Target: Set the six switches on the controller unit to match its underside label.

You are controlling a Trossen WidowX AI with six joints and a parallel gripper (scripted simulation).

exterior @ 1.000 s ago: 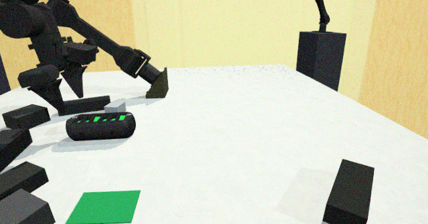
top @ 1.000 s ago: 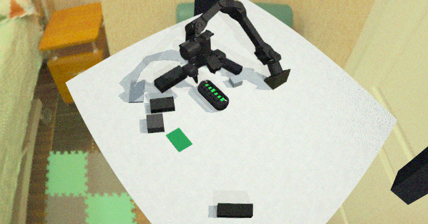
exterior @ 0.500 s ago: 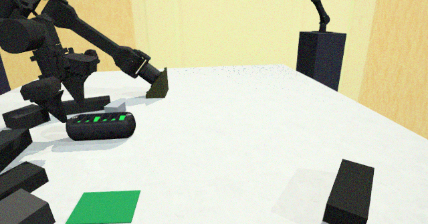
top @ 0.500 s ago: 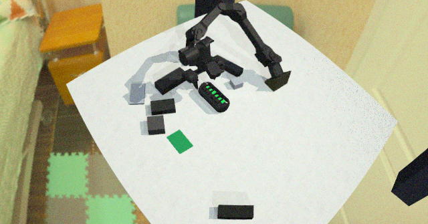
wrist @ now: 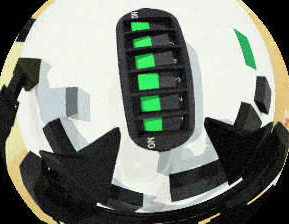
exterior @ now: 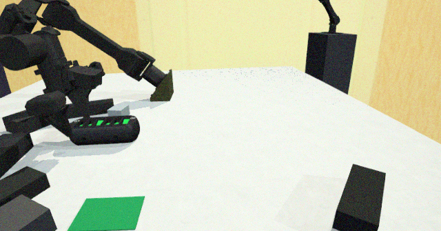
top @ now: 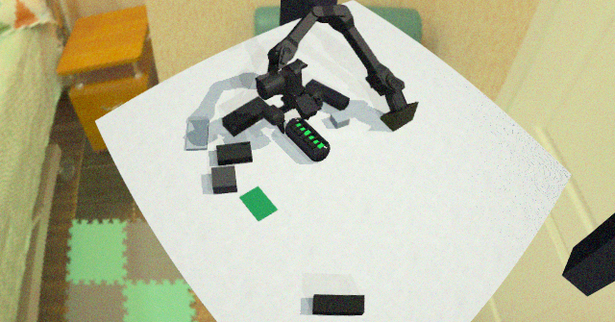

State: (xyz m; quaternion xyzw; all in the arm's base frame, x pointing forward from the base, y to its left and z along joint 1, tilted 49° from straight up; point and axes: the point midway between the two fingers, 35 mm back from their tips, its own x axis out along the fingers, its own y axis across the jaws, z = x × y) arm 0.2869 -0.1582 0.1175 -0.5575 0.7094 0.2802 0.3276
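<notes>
Right now my gripper tip is 140 mm past the small grey cube, 60 mm to the right of it and 20 mm above it. Also, from my gripper tip: green card: 250 mm ahead, 100 mm to the left, 40 mm below; then light grey plate: 230 mm ahead, 210 mm to the right, 30 mm below.
</notes>
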